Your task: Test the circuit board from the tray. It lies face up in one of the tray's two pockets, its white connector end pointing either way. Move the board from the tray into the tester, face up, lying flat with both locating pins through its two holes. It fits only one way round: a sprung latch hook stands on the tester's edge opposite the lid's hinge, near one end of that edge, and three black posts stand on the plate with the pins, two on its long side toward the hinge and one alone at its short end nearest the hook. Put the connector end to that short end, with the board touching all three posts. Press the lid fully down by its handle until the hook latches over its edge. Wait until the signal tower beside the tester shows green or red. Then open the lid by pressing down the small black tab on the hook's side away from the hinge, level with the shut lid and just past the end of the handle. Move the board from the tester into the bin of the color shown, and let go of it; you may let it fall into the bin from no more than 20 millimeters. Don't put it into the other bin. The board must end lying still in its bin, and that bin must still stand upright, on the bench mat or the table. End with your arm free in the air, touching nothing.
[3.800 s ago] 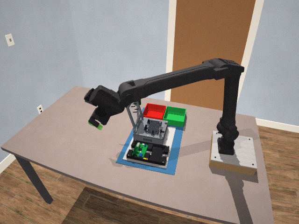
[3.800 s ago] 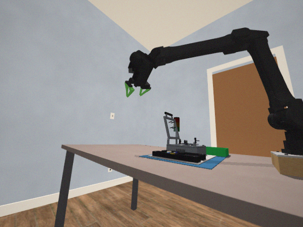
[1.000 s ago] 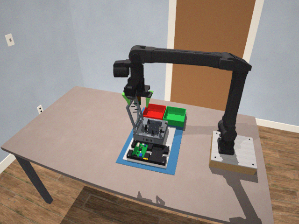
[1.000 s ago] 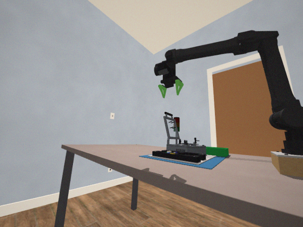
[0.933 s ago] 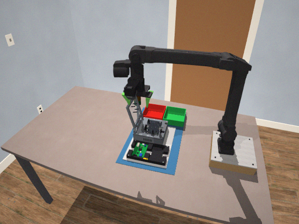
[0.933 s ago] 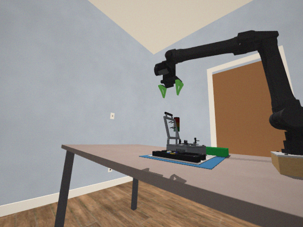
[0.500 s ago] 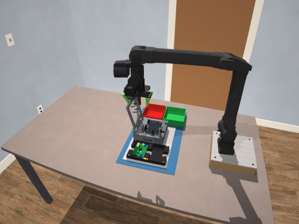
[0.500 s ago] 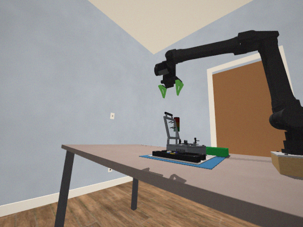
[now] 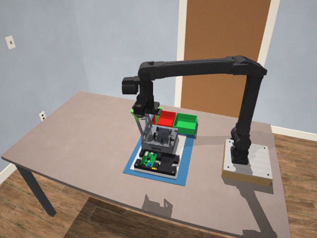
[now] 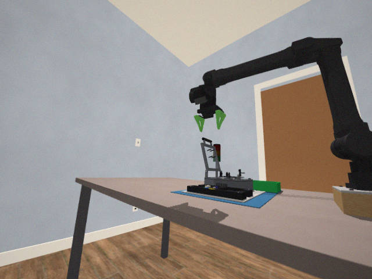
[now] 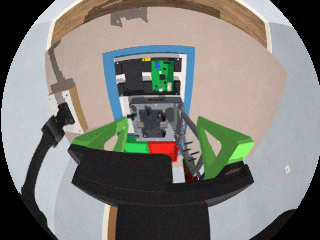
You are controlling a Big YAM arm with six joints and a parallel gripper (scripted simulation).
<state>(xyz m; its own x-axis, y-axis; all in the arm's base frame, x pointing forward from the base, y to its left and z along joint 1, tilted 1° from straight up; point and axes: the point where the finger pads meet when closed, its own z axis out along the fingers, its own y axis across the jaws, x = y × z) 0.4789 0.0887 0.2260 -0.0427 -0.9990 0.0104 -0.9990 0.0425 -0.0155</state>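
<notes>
Now: the green circuit board 260 mm below my hand. From my hand the other things lie so: red bin (10 mm behind, 370 mm to the right, 260 mm below); then tester plate (40 mm behind, 160 mm to the right, 210 mm below); then tester lid (80 mm ahead, 170 mm to the right, 90 mm below).
</notes>
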